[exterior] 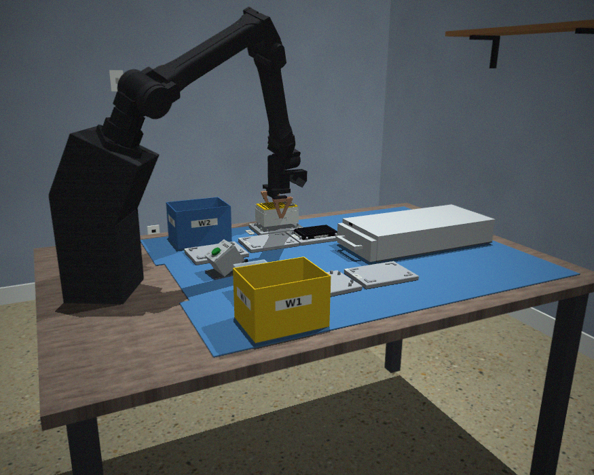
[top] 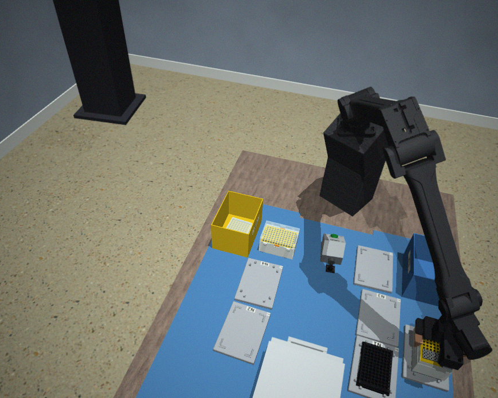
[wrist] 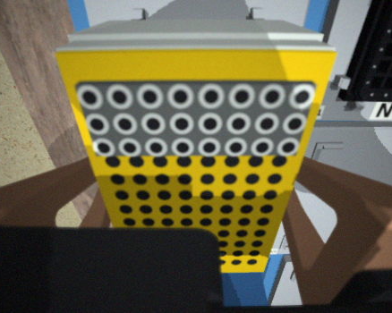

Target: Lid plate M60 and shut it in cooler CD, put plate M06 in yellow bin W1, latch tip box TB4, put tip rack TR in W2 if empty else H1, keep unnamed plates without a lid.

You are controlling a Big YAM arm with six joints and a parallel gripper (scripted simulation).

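Now: hand 10 mm past the tip rack TR and 10 mm below it. Also, from my hand: nest N3 (100 mm behind, 130 mm to the right, 50 mm below); black plate (60 mm ahead, 150 mm to the right, 40 mm below); home nest H1 (50 mm below).
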